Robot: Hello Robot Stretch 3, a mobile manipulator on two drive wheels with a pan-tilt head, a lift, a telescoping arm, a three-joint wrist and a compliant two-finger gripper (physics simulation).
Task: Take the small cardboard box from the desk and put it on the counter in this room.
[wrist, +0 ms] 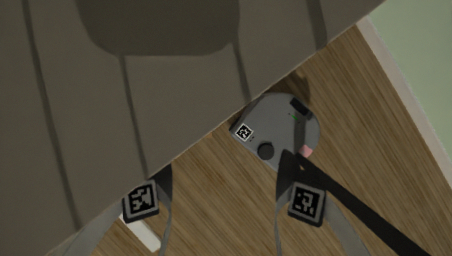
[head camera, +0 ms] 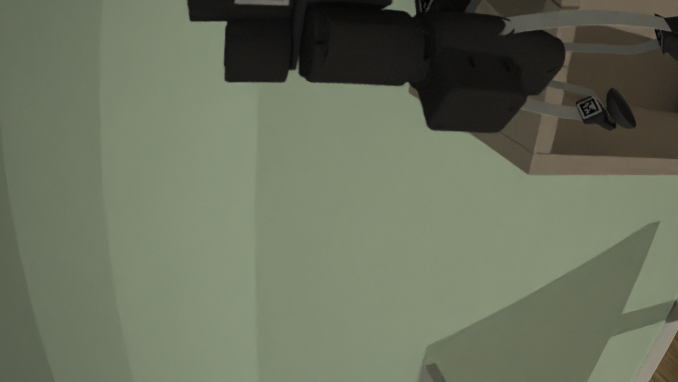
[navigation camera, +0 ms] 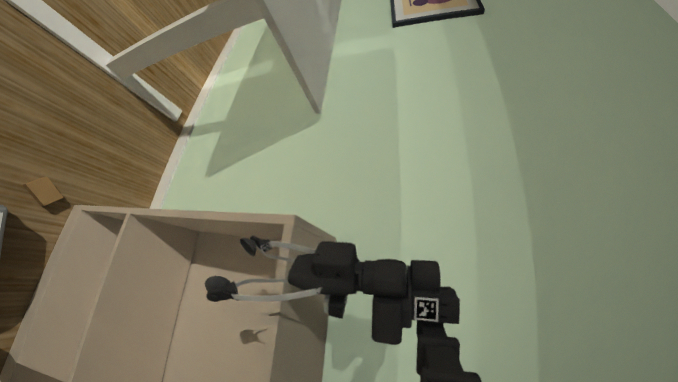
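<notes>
The small cardboard box (navigation camera: 44,191) lies on the wooden floor at the left of the navigation view, just past the corner of a beige open shelf unit (navigation camera: 300,350) (head camera: 600,166). My gripper (head camera: 645,72) (navigation camera: 234,267) (wrist: 225,167) is open and empty, with its fingers apart over the shelf unit's open compartment. The box is well apart from the fingers. I cannot tell which furniture is the desk or the counter.
White furniture (navigation camera: 300,30) with a leg frame stands by the green wall (navigation camera: 440,150). A picture hangs above. In the wrist view, a large grey-brown panel (wrist: 185,95) fills the upper left, and my grey base (wrist: 280,125) stands on the floor below.
</notes>
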